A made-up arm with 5 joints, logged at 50 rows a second.
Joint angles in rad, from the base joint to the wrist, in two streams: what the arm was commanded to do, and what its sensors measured. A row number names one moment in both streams.
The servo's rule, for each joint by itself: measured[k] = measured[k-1] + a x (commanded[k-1-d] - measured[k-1]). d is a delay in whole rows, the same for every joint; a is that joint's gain. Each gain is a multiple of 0.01, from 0.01 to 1. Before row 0 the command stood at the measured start. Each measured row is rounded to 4 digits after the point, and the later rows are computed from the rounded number. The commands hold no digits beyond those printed.
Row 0, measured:
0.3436, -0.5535, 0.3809, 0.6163, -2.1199
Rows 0 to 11, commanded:
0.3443, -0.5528, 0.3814, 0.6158, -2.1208
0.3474, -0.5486, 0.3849, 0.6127, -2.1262
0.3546, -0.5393, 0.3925, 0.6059, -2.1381
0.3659, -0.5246, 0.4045, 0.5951, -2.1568
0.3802, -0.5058, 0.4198, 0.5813, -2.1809
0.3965, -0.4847, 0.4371, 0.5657, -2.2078
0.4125, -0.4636, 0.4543, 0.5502, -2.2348
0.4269, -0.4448, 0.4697, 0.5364, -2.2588
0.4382, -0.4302, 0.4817, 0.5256, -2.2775
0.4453, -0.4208, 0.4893, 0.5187, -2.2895
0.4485, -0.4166, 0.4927, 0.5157, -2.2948
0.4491, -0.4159, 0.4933, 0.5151, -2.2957
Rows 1 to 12, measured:
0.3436, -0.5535, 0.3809, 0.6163, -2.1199
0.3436, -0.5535, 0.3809, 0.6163, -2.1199
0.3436, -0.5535, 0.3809, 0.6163, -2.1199
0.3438, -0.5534, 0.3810, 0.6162, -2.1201
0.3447, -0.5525, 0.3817, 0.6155, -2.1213
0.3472, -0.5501, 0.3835, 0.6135, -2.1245
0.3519, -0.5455, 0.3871, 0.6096, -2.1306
0.3590, -0.5384, 0.3927, 0.6037, -2.1402
0.3684, -0.5287, 0.4002, 0.5957, -2.1530
0.3794, -0.5170, 0.4094, 0.5861, -2.1685
0.3913, -0.5040, 0.4197, 0.5757, -2.1857
0.4030, -0.4907, 0.4302, 0.5652, -2.2031
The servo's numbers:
d 3
a 0.25 0.18 0.17 0.21 0.19

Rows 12 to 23, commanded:
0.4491, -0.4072, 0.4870, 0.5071, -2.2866
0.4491, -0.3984, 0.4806, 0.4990, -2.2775
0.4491, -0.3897, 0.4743, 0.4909, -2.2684
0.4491, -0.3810, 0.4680, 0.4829, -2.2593
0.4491, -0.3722, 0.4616, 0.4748, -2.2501
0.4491, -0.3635, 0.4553, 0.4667, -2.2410
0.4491, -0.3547, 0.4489, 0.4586, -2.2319
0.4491, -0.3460, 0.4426, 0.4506, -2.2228
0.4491, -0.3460, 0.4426, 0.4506, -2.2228
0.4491, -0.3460, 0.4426, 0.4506, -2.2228
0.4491, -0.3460, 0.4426, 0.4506, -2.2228
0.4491, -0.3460, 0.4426, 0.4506, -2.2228
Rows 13 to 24, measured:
0.4136, -0.4781, 0.4402, 0.5554, -2.2195
0.4223, -0.4670, 0.4491, 0.5471, -2.2338
0.4290, -0.4578, 0.4566, 0.5404, -2.2456
0.4340, -0.4487, 0.4618, 0.5334, -2.2534
0.4378, -0.4396, 0.4650, 0.5262, -2.2580
0.4406, -0.4306, 0.4666, 0.5188, -2.2600
0.4427, -0.4217, 0.4668, 0.5113, -2.2599
0.4443, -0.4128, 0.4659, 0.5036, -2.2580
0.4455, -0.4039, 0.4641, 0.4959, -2.2548
0.4464, -0.3950, 0.4615, 0.4881, -2.2504
0.4471, -0.3862, 0.4583, 0.4802, -2.2452
0.4476, -0.3790, 0.4556, 0.4740, -2.2409

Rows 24 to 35, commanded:
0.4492, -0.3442, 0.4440, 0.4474, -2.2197
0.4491, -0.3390, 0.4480, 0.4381, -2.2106
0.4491, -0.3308, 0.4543, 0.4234, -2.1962
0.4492, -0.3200, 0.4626, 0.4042, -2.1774
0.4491, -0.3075, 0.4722, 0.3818, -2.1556
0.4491, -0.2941, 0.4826, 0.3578, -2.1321
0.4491, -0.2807, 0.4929, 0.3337, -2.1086
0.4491, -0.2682, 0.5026, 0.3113, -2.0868
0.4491, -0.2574, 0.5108, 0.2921, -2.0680
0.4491, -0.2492, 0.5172, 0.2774, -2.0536
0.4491, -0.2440, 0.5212, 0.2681, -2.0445
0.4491, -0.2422, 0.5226, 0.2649, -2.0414
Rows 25 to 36, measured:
0.4480, -0.3731, 0.4534, 0.4691, -2.2375
0.4483, -0.3682, 0.4516, 0.4652, -2.2347
0.4485, -0.3642, 0.4501, 0.4621, -2.2324
0.4487, -0.3606, 0.4491, 0.4590, -2.2300
0.4488, -0.3567, 0.4489, 0.4546, -2.2263
0.4489, -0.3520, 0.4498, 0.4480, -2.2206
0.4490, -0.3462, 0.4520, 0.4388, -2.2124
0.4490, -0.3392, 0.4554, 0.4268, -2.2016
0.4490, -0.3311, 0.4600, 0.4123, -2.1884
0.4490, -0.3220, 0.4656, 0.3958, -2.1732
0.4490, -0.3123, 0.4719, 0.3781, -2.1568
0.4490, -0.3024, 0.4785, 0.3600, -2.1399

